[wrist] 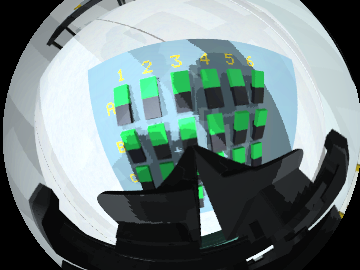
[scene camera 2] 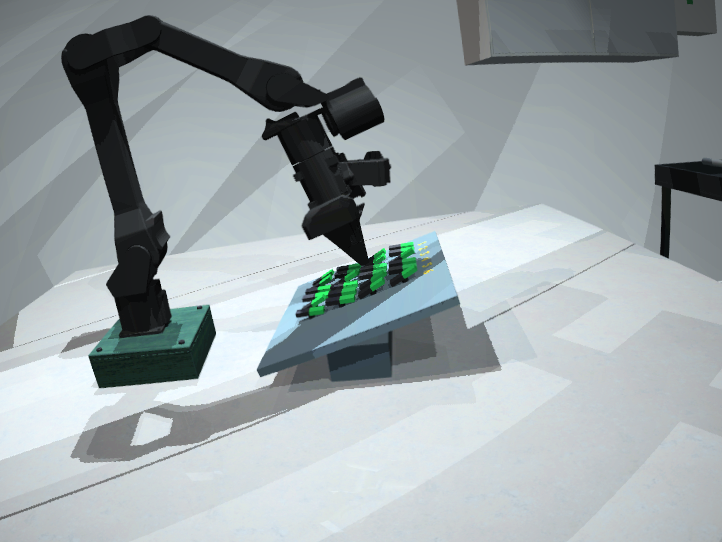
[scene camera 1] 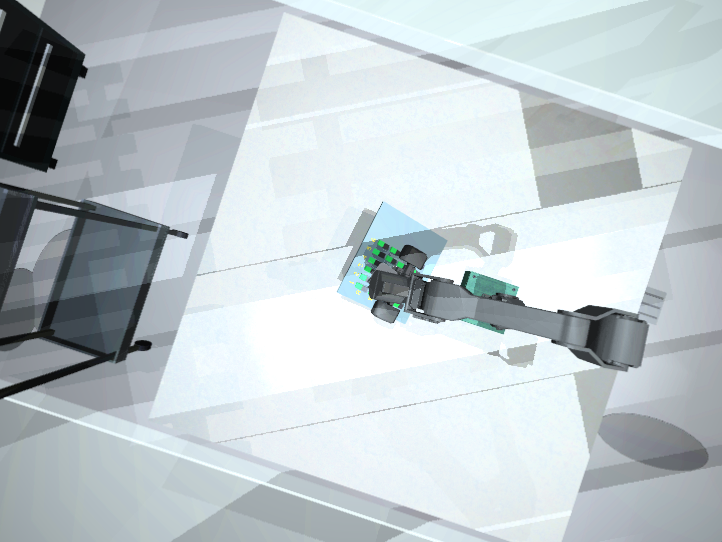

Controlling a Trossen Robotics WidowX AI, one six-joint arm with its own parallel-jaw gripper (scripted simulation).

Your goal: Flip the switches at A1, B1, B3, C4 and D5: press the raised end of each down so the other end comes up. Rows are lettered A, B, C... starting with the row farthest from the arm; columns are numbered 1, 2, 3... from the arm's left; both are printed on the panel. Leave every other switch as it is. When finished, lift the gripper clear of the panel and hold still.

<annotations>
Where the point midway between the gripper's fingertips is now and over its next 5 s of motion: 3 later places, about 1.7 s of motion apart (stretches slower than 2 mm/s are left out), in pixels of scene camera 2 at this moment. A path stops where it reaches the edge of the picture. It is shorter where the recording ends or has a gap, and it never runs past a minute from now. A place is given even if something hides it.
My gripper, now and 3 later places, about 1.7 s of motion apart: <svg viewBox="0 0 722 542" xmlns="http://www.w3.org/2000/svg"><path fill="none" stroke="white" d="M365 263L359 266L335 280L335 286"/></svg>
</annotations>
